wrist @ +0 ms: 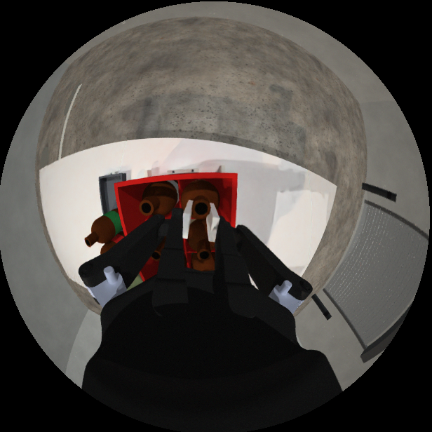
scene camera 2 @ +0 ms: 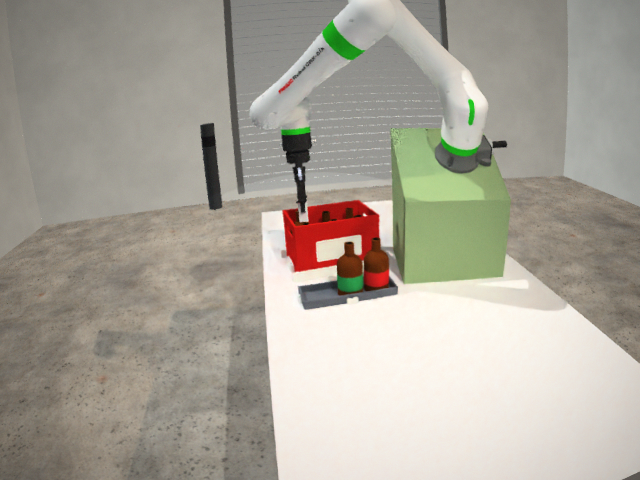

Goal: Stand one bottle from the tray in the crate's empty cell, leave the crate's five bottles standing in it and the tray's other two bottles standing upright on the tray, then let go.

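Frame: origin at the arm's base, x left, y back, z up, level; metres.
Seen in the pictures: gripper, between the fingertips: [scene camera 2: 303,220]; arm's base, origin of its link: [scene camera 2: 457,157].
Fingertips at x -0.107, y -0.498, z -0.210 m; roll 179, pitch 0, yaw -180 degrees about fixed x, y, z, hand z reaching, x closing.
Note:
Pixels of each thing's top centre, then the offset from my fingertips to it. "spot": a spot on its surface instead. Level surfaces: height alone.
- red crate, centre of its top: [scene camera 2: 329,212] dx +0.025, dy +0.083, dz +0.027 m
- green-label bottle, centre of its top: [scene camera 2: 348,243] dx +0.267, dy +0.113, dz +0.012 m
- red-label bottle, centre of its top: [scene camera 2: 376,239] dx +0.253, dy +0.192, dz +0.012 m
- grey tray, a spot on its surface: [scene camera 2: 317,296] spot: dx +0.271, dy +0.016, dz -0.142 m
- white table, height of its surface: dz -0.148 m
My gripper [scene camera 2: 303,215] [wrist: 199,210] is shut on the neck of a brown bottle [wrist: 200,190], at the near left corner of the red crate [scene camera 2: 330,229] [wrist: 205,176]. In the wrist view this bottle's body is inside the crate's walls; whether its base touches the floor is hidden. Other brown bottles stand in the crate, one [wrist: 159,194] beside the held one and another [wrist: 203,252] behind it; their lower parts are hidden. The green-label bottle [scene camera 2: 349,268] [wrist: 104,227] and the red-label bottle [scene camera 2: 376,266] stand upright on the grey tray [scene camera 2: 317,296] [wrist: 106,197].
The tray lies in front of the crate on the white table [scene camera 2: 413,387] [wrist: 65,200]. The green pedestal [scene camera 2: 452,237] with the arm's base stands right of the crate. The table's left edge is close to the crate. A dark post [scene camera 2: 210,165] shows at the left.

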